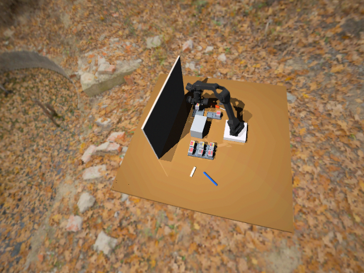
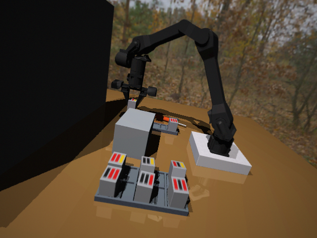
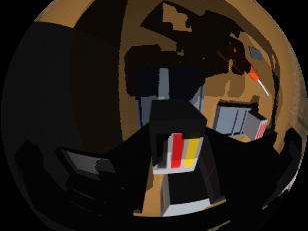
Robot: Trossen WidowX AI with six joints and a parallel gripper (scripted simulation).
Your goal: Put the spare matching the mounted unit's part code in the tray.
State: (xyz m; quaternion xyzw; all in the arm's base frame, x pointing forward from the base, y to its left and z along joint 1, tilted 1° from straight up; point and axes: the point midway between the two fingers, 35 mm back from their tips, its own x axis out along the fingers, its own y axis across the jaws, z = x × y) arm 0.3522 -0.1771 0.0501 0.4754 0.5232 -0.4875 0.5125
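My gripper tip is 6 cm above the grey tray, 1 cm to the right of it and 1 cm past it. Round my gripper tip: tall black panel (19 cm to the left, 18 cm ahead, 16 cm above); then blue pen (59 cm to the left, 25 cm behind, 6 cm below); then grey spare (2 cm above).
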